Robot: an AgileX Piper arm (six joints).
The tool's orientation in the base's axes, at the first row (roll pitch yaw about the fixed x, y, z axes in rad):
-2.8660, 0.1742, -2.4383
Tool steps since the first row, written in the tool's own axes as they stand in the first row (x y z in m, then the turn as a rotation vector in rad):
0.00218, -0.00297, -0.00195, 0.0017, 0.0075, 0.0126
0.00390, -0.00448, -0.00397, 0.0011, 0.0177, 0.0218
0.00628, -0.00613, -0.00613, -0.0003, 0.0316, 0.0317
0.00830, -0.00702, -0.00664, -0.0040, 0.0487, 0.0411
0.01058, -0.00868, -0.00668, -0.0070, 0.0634, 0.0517
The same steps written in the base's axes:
-0.00049, -0.00346, 0.00227, -0.0019, 0.0034, -0.0142
-0.00151, -0.00551, 0.00429, -0.0046, 0.0107, -0.0256
-0.00298, -0.00807, 0.00636, -0.0087, 0.0212, -0.0385
-0.00413, -0.00999, 0.00674, -0.0131, 0.0357, -0.0513
-0.00488, -0.01271, 0.00682, -0.0162, 0.0478, -0.0648

